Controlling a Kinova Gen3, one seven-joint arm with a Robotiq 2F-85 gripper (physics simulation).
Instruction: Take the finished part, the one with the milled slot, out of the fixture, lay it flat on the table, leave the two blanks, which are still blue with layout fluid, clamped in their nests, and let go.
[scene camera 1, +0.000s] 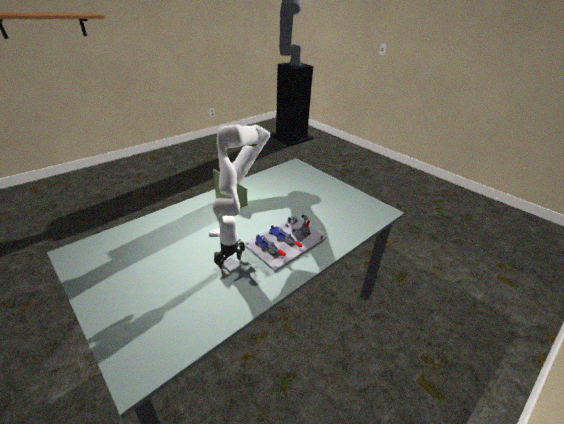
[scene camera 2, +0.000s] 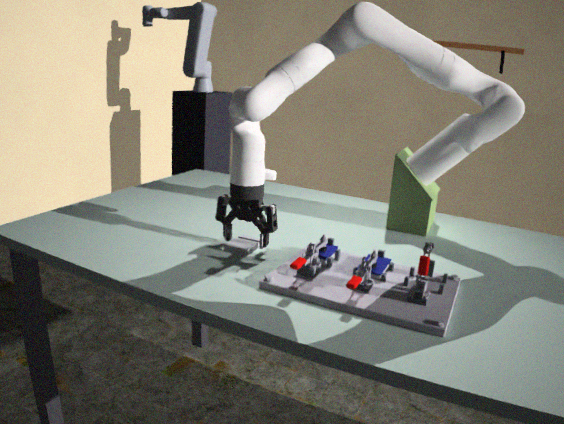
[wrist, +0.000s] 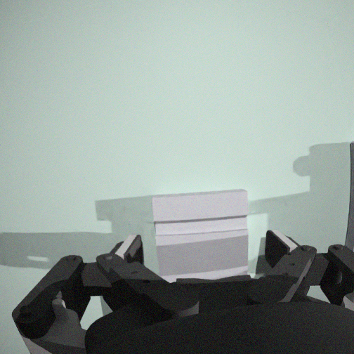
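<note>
The finished part (scene camera 1: 230, 265) (scene camera 2: 239, 244) (wrist: 200, 204), a pale grey block with a slot across its top, lies flat on the table (scene camera 1: 165, 280) (scene camera 2: 165, 235) (wrist: 175, 90) left of the fixture. My gripper (scene camera 1: 230, 257) (scene camera 2: 246, 242) (wrist: 204, 247) is open around it, fingers low on either side; the wrist view shows a gap at each side. One blue blank (scene camera 1: 261, 242) (scene camera 2: 328, 251) and the other blue blank (scene camera 1: 277, 232) (scene camera 2: 382, 265) sit in their nests under clamps with lowered red handles. The third nest holds no part; its red handle (scene camera 1: 307, 223) (scene camera 2: 424, 265) stands upright.
The fixture plate (scene camera 1: 274, 265) (scene camera 2: 390, 306) stands close to the right of the gripper in the second scene view; its edge (wrist: 351, 200) shows at the wrist view's right. The green arm mount (scene camera 1: 242, 195) (scene camera 2: 407, 210) stands behind the fixture.
</note>
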